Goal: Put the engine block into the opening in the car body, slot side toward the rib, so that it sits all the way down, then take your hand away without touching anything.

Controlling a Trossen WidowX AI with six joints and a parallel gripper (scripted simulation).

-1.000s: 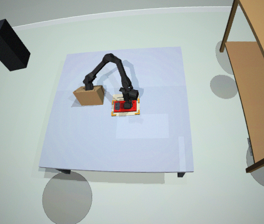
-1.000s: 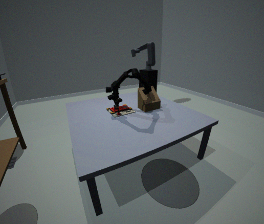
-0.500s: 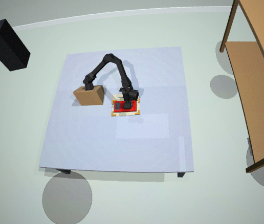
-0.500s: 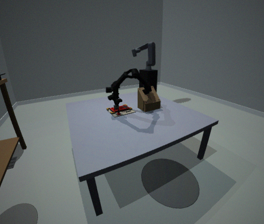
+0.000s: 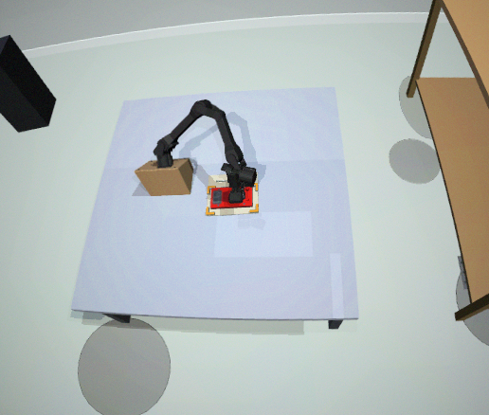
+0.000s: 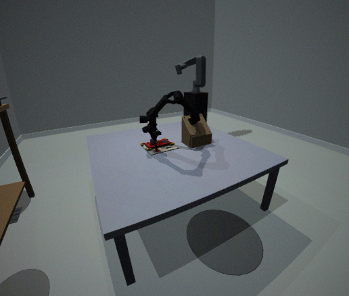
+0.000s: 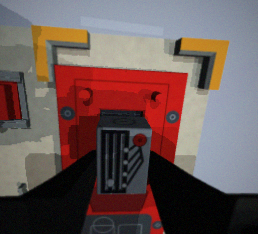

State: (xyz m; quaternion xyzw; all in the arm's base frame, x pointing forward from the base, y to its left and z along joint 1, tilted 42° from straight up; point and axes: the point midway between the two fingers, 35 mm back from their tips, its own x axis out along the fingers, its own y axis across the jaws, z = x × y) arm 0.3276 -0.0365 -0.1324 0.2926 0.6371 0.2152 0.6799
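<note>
Now: gripper tip 30 mm past the cream base plate, 20 mm to the right of it and 40 mm above it. From my gripper tip the other things lie so: engine block: 10 mm below.
</note>
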